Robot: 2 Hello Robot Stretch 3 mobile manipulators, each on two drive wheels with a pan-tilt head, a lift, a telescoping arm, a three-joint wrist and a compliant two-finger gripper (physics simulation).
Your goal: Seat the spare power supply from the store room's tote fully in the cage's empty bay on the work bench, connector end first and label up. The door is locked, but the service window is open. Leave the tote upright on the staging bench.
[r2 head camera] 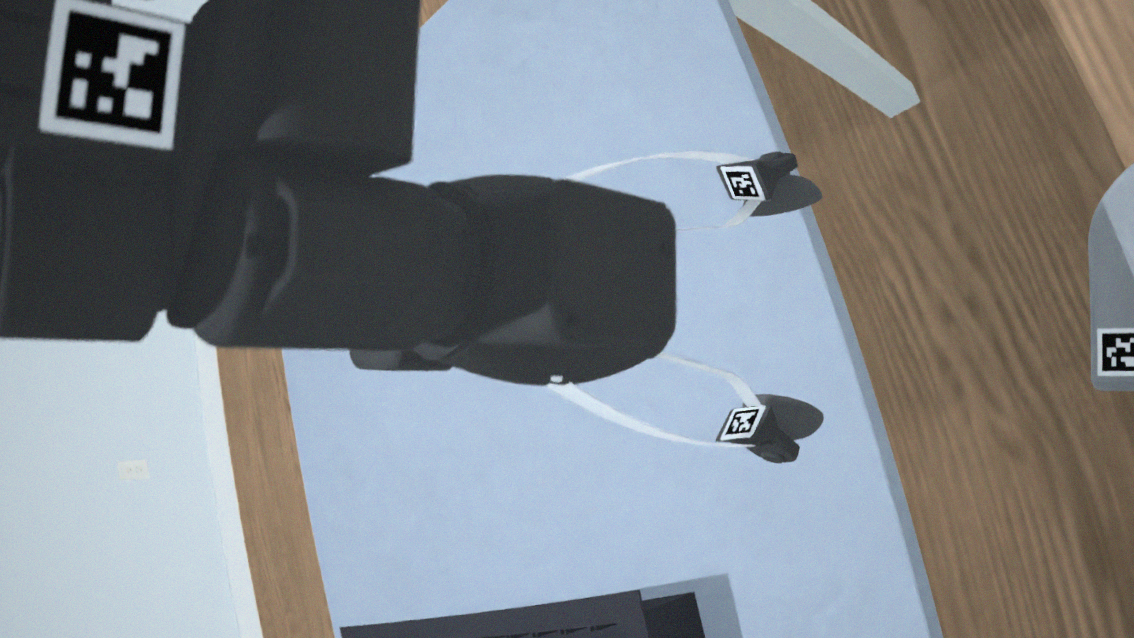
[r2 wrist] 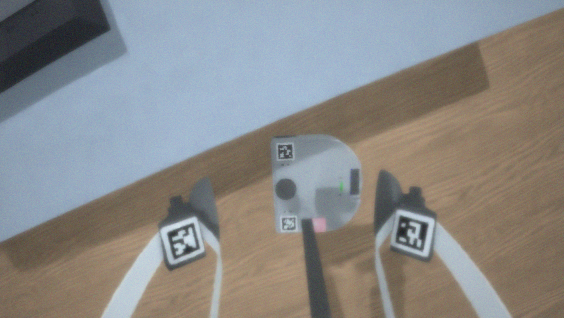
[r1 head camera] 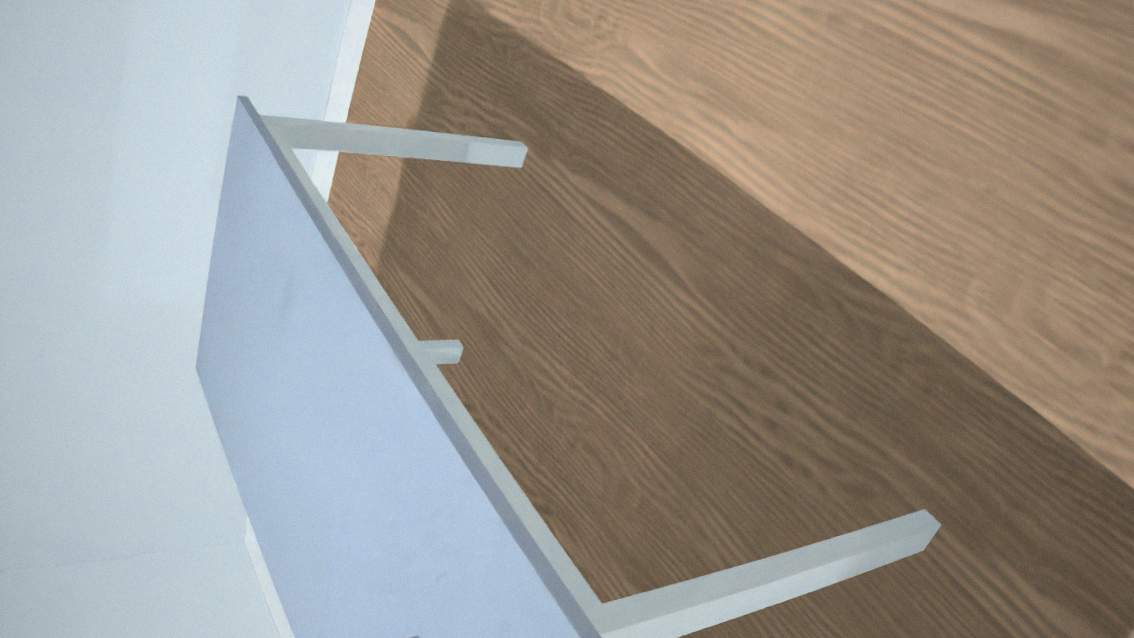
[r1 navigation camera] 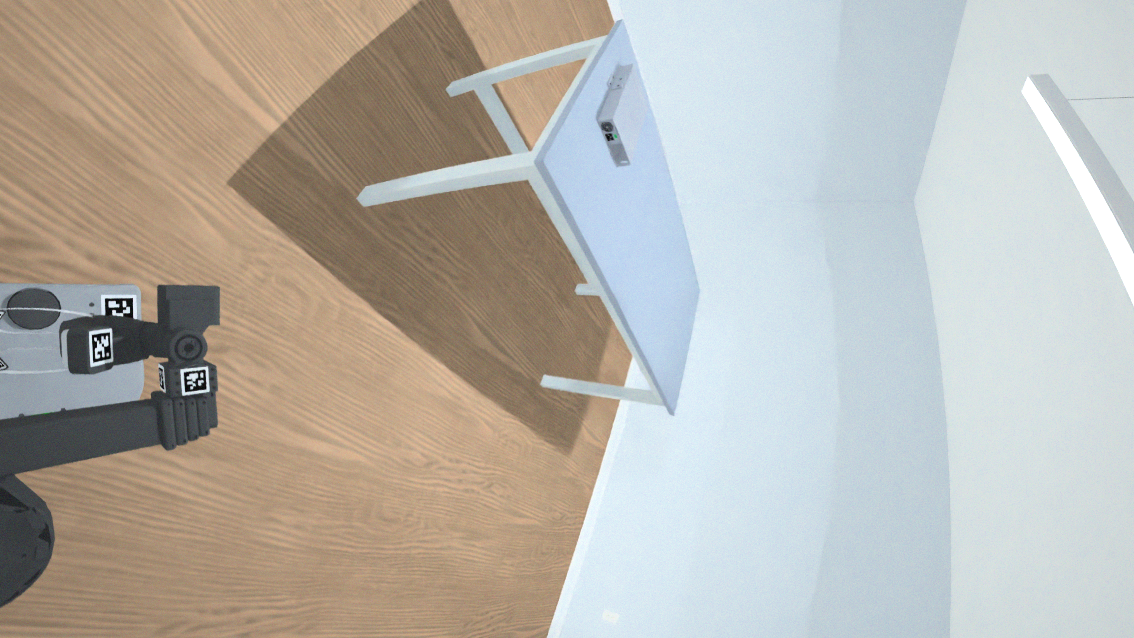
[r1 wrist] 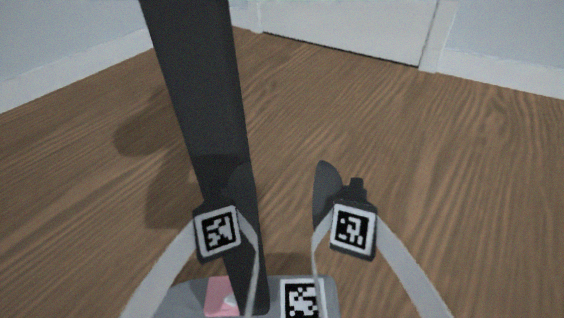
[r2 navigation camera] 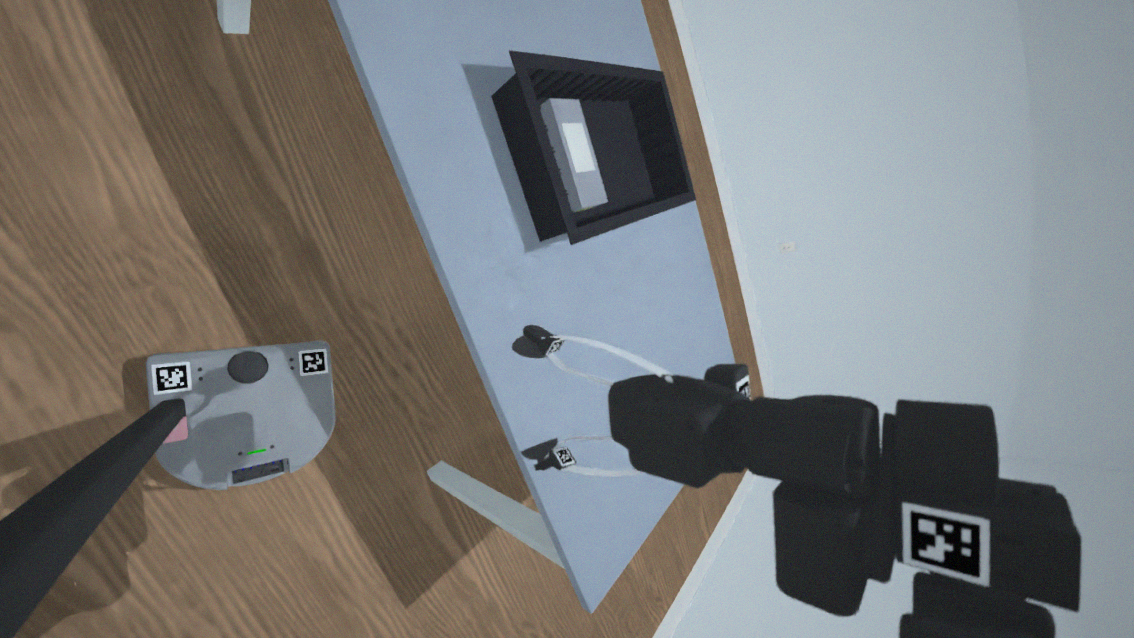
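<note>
The black tote [r2 head camera: 491, 626] [r2 navigation camera: 523, 158] [r2 wrist: 55, 55] stands upright on the blue staging bench [r2 head camera: 515, 523] [r2 navigation camera: 507, 285] [r2 wrist: 225, 60]. The grey power supply [r2 navigation camera: 590, 188] lies inside along one long wall, white label up. My r2 gripper [r2 head camera: 795, 305] [r2 navigation camera: 535, 399] [r2 wrist: 295, 200] is open and empty above the bench, to one side of the tote. My r1 gripper [r1 wrist: 284, 195] is open with a moderate gap and holds nothing, above its own base. The grey cage [r1 navigation camera: 630, 107] sits near one end of the work bench [r1 head camera: 317, 396] [r1 navigation camera: 634, 245]. Its bay cannot be made out.
The r2 base [r2 navigation camera: 237, 420] [r2 wrist: 320, 185] is beside the staging bench, whose leg [r2 navigation camera: 491, 503] stands near it. The r1 mast [r1 wrist: 200, 100] rises beside its fingers. A white door [r1 wrist: 345, 25] is beyond. The work bench's leg [r1 navigation camera: 444, 182] reaches the floor. The service window does not clearly show.
</note>
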